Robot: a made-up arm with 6 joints.
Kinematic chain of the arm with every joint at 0, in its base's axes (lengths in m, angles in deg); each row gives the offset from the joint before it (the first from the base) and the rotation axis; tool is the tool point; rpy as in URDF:
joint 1: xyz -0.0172 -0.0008 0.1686 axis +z
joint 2: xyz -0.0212 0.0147 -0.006 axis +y
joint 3: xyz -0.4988 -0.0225 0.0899 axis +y
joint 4: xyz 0.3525 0.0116 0.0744 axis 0.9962 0 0.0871
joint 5: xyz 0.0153 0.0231 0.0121 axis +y
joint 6: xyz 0.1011 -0.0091 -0.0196 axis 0.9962 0 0.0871
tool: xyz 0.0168 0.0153 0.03 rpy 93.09 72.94 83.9
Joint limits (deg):
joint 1: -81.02..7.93
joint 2: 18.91..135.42
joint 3: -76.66..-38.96
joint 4: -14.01..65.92
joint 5: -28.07..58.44
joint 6: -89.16..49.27
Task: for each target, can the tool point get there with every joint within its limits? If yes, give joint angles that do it. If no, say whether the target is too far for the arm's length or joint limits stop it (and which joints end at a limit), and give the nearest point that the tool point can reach.
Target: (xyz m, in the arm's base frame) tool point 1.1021 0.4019 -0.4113
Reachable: no: too far | nearest point 0.7006 0.1506 0.0735 | short by 0.678 m
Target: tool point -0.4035 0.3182 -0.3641
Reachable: no: joint limits stop it (at a limit: joint 1, joint 2, joint 3, joint 6) | nearest point 0.3058 0.0949 0.0127 | short by 0.834 m
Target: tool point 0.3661 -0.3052 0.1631
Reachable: yes | joints -44.67 113.11 -42.46 46.92 27.01 4.32
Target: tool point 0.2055 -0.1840 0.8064
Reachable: yes | joints -37.92 61.50 -65.05 38.74 -14.98 15.93
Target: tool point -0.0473 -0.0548 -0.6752
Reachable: no: joint limits stop it (at a limit: joint 1, joint 2, joint 3, joint 4, joint 6) | nearest point 0.0751 -0.3651 -0.0379 | short by 0.719 m
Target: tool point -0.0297 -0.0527 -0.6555
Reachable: no: joint limits stop it (at a limit: joint 1, joint 2, joint 3, joint 4, joint 6) | nearest point 0.0749 -0.3645 -0.0376 | short by 0.700 m
